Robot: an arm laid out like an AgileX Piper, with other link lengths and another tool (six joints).
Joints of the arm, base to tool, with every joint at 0 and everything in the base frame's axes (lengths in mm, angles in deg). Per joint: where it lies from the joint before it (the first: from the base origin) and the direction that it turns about. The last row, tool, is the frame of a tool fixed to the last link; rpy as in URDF.
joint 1: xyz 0 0 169.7 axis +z
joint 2: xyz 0 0 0 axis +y
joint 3: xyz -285.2 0 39 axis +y
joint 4: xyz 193.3 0 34.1 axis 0.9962 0 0.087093
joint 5: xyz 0 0 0 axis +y
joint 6: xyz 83.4 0 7.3 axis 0.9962 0 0.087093
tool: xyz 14.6 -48 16.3 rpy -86.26 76.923 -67.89
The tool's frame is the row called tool.
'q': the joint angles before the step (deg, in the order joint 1, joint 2, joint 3, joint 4, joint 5, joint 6). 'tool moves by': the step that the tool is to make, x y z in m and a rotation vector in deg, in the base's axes. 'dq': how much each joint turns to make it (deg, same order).
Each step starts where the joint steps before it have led.
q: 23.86 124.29 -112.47 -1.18 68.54 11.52
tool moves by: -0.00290 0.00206 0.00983 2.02 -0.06 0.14
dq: 0.00 -0.93 -1.37 1.92 1.43 -0.35
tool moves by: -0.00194 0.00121 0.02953 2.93 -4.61 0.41
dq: 0.05 -2.44 -3.09 0.94 0.14 -0.41
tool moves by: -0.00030 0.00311 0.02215 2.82 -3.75 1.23
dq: 0.05 -1.27 -3.30 1.53 0.04 -1.19
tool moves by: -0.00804 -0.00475 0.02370 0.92 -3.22 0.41
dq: -0.12 -3.00 -0.44 -0.19 0.15 -0.61
